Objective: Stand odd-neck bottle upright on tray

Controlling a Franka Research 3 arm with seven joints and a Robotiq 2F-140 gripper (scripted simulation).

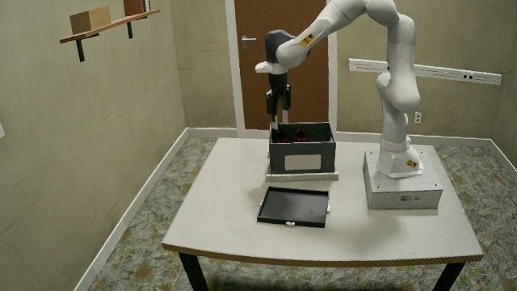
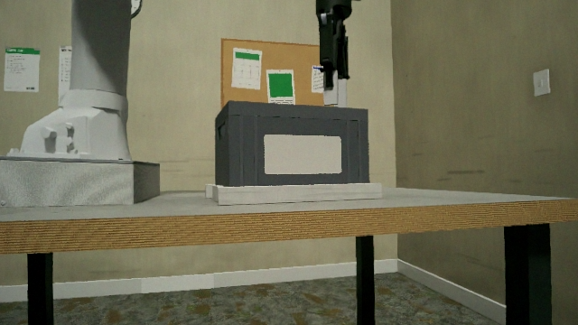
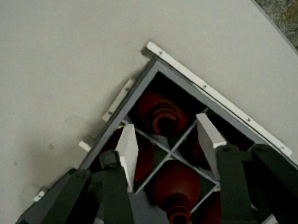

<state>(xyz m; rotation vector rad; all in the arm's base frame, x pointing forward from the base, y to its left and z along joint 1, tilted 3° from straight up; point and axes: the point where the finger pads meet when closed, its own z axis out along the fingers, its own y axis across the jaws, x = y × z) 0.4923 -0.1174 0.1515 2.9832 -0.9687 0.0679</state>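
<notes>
Now: hand 13 cm above the dark grey crate, 10 cm past it and 3 cm to the right of it. Also, from my hand: dark tray 32 cm to the left, 20 cm below, 10 cm behind.
</notes>
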